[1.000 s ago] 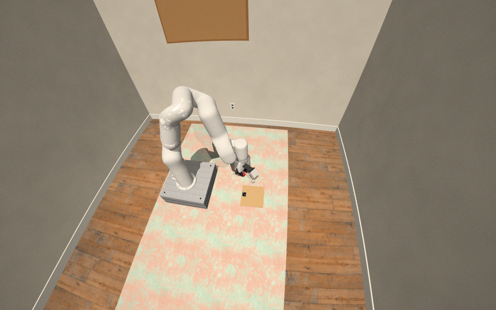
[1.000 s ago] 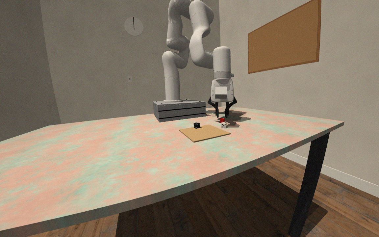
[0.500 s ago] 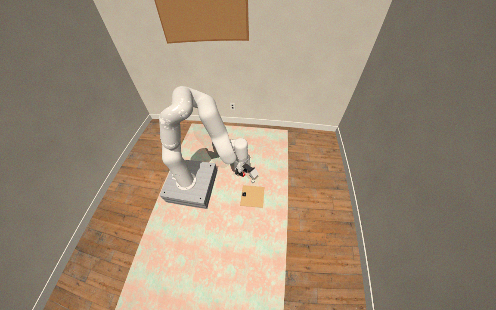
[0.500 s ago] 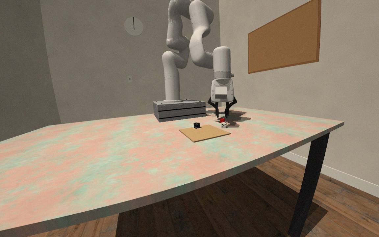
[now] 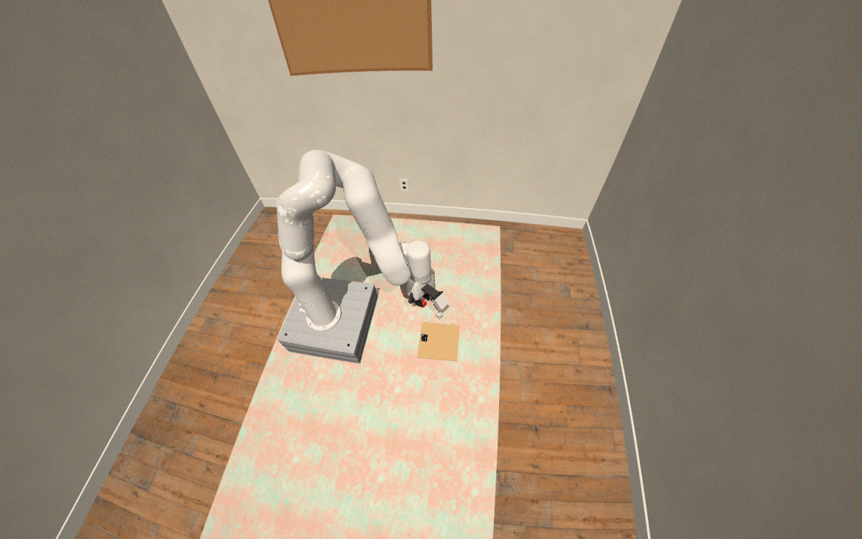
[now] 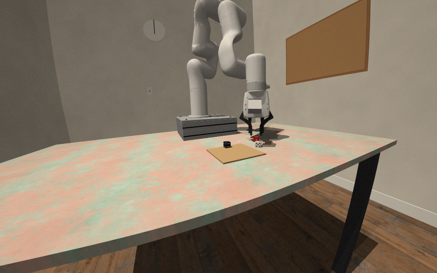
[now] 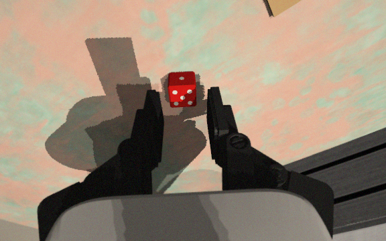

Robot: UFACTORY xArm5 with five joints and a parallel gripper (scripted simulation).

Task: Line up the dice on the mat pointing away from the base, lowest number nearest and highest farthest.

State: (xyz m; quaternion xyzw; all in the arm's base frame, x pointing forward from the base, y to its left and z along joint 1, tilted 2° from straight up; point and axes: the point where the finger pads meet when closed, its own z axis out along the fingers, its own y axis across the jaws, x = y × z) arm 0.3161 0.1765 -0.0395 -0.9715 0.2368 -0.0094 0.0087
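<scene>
My gripper is now 40 mm above the red die. Also, from my hand: black die: 140 mm to the right, 40 mm ahead, 30 mm below; white die: 70 mm ahead, 40 mm to the right, 40 mm below; tan mat: 140 mm to the right, 90 mm ahead, 40 mm below.
</scene>
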